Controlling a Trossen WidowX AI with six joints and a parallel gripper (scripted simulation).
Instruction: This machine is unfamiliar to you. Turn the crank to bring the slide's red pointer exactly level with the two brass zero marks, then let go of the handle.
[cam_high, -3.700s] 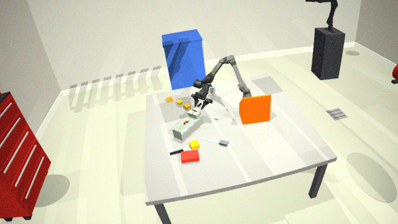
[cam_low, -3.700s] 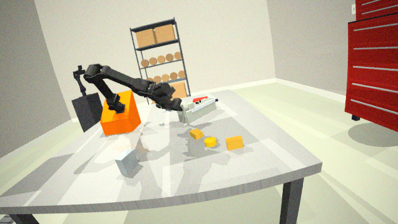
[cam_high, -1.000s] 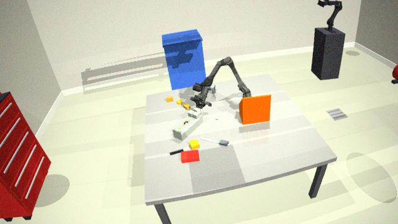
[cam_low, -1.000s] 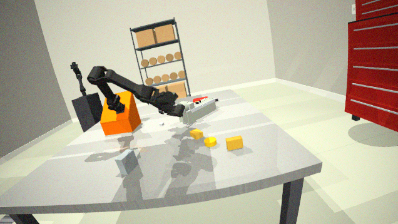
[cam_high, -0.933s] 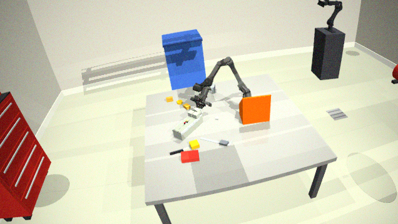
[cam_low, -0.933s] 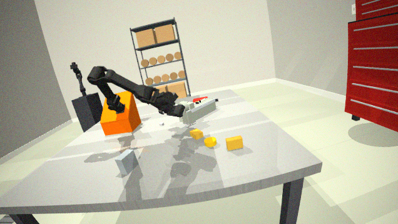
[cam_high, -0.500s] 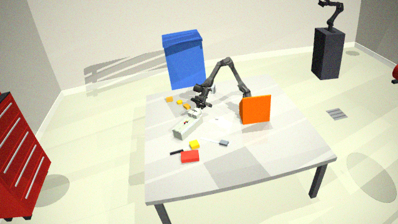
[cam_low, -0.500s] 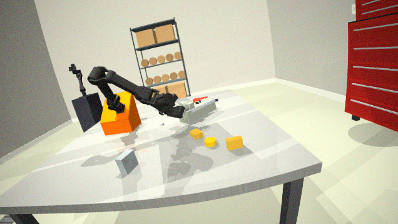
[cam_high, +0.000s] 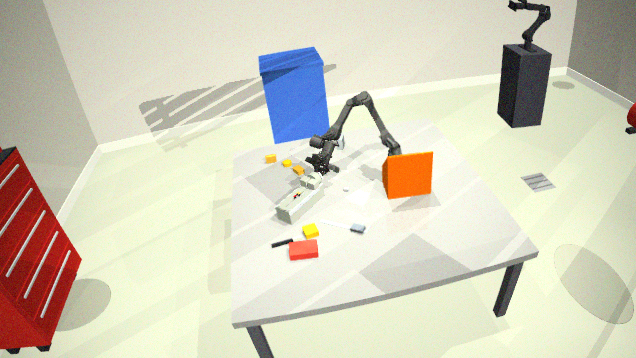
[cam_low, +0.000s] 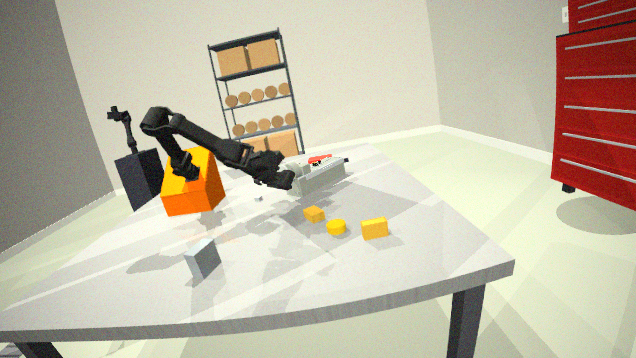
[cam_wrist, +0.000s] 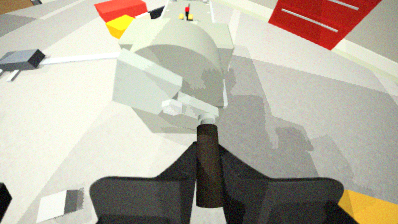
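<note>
Right now the dark brown crank handle is 1 cm behind my gripper tip, 1 cm to the right of it and 2 cm above it. Round my gripper tip: yellow block (5 cm ahead, 34 cm to the left, 3 cm below); grey cube (17 cm behind, 38 cm to the right, 1 cm below); red pointer (11 cm ahead, 16 cm to the left, 3 cm above).
</note>
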